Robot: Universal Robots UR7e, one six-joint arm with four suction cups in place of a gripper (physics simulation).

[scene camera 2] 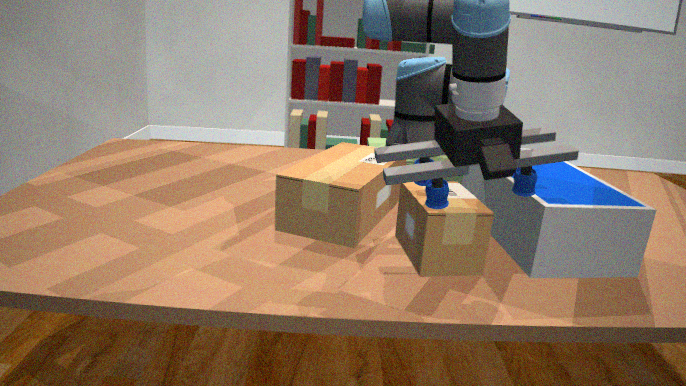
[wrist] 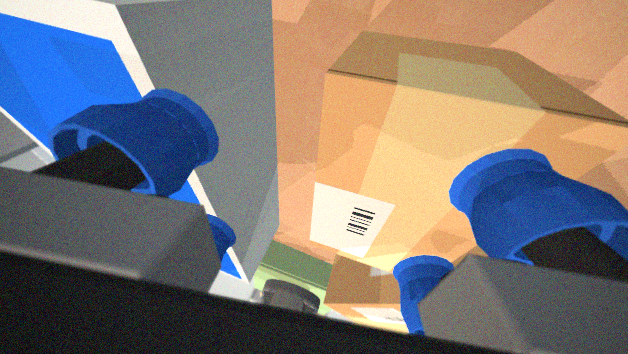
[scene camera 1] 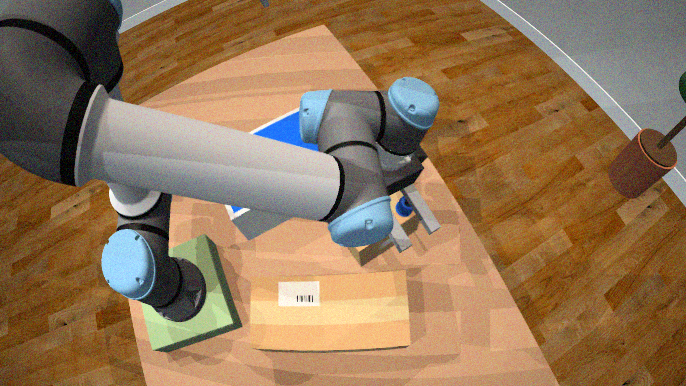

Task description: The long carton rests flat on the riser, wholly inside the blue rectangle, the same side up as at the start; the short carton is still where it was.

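Where they show: hand, its tool point: (scene camera 2: pixel 473 185) (wrist: pixel 321 214); arm's base, origin of its link: (wrist: pixel 292 292) (scene camera 1: pixel 178 290).
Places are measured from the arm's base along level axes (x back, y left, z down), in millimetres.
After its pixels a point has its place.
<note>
The long carton (scene camera 1: pixel 365 310) @(x -349, y -241, z -38 mm) (scene camera 2: pixel 320 200) @(x -424, y -271, z -7 mm) (wrist: pixel 342 280) @(x -225, y -89, z -2 mm) lies flat on the table (scene camera 1: pixel 480 325) @(x -546, y -403, z 65 mm) (scene camera 2: pixel 150 260) @(x -510, y -532, z 65 mm), its barcode label up, apart from the riser. The short carton (scene camera 1: pixel 372 252) @(x -430, y -131, z 17 mm) (scene camera 2: pixel 452 250) @(x -552, y -81, z 22 mm) (wrist: pixel 345 130) @(x -527, y -37, z -38 mm) stands on the table between it and the riser (scene camera 1: pixel 265 222) @(x -264, y 57, z 24 mm) (scene camera 2: pixel 590 245) @(x -565, y 144, z 8 mm) (wrist: pixel 225 100) @(x -509, y 52, z -11 mm). The riser's top bears the blue rectangle (scene camera 1: pixel 282 131) @(x -398, y 205, z -55 mm) (scene camera 2: pixel 580 187) @(x -462, y 175, z -55 mm) (wrist: pixel 75 75) @(x -529, y 105, z -55 mm); the arm hides part of it in scene camera 1. My gripper (scene camera 1: pixel 404 206) (scene camera 2: pixel 478 186) @(x -488, y -37, z -61 mm) (wrist: pixel 327 215) @(x -488, y -37, z -61 mm) is open, holding nothing, low over the short carton and the riser's near edge. Cup contact is unclear.
A green block (scene camera 1: pixel 200 327) @(x -17, y -103, z 4 mm) (wrist: pixel 295 262) @(x -110, y 9, z 36 mm) lies under the arm's base, beside the long carton. The grey forearm (scene camera 1: pixel 215 160) @(x -276, y -136, z -456 mm) spans over the riser. A bookshelf (scene camera 2: pixel 288 75) stands behind the table, and a brown plant pot (scene camera 1: pixel 635 170) stands on the floor.
</note>
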